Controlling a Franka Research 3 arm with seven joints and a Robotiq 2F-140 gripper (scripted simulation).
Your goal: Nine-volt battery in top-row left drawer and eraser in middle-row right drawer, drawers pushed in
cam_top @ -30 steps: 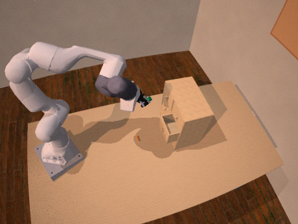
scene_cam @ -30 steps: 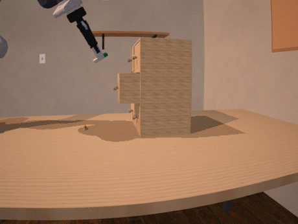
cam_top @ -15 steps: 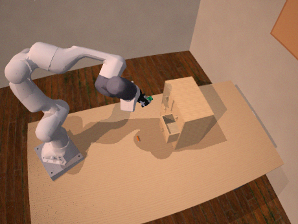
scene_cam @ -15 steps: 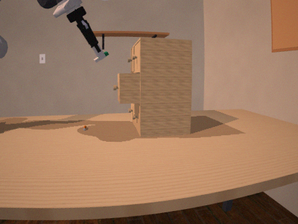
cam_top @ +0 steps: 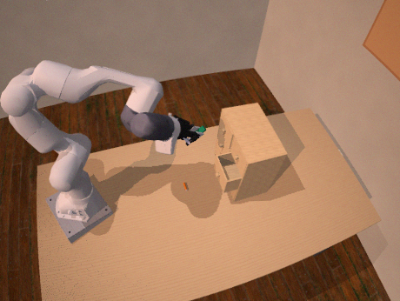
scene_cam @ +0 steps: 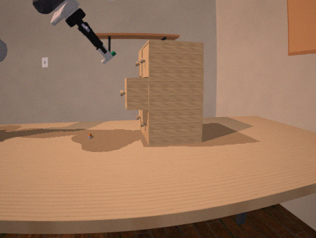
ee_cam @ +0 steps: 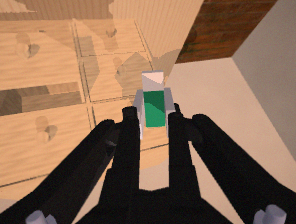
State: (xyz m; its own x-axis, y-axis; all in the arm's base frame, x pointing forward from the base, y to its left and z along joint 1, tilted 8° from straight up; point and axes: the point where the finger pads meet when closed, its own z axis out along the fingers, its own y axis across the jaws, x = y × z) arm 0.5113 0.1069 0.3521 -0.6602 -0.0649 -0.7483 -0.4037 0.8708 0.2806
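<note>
The green-and-white eraser lies 20 mm below my hand, 10 mm to the left of it and 10 mm ahead of it. Also, from my hand: small orange object: 320 mm below, 80 mm to the right, 50 mm behind; red nine-volt battery: 230 mm ahead, 90 mm below, 10 mm to the left.
</note>
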